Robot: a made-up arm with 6 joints. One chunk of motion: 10 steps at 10 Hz.
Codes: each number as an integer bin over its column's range. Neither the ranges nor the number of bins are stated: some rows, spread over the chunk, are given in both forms.
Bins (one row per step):
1: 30 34 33 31 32 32
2: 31 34 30 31 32 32
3: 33 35 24 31 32 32
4: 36 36 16 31 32 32
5: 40 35 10 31 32 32
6: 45 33 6 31 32 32
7: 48 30 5 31 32 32
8: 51 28 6 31 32 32
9: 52 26 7 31 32 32
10: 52 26 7 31 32 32
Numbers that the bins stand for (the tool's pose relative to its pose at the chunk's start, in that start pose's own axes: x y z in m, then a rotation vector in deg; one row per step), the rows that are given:
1: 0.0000 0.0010 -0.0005 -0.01 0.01 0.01
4: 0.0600 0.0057 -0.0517 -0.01 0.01 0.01
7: 0.1800 -0.0086 -0.0849 -0.01 0.01 0.01
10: 0.2200 -0.0181 -0.0789 -0.01 0.01 0.01
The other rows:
2: 0.0100 0.0010 -0.0095 -0.01 0.01 0.01
3: 0.0300 0.0033 -0.0276 -0.01 0.01 0.01
5: 0.1000 0.0033 -0.0698 -0.01 0.01 0.01
6: 0.1500 -0.0014 -0.0819 -0.01 0.01 0.01
8: 0.2100 -0.0133 -0.0819 -0.01 0.01 0.01
9: 0.2200 -0.0181 -0.0789 -0.01 0.01 0.01

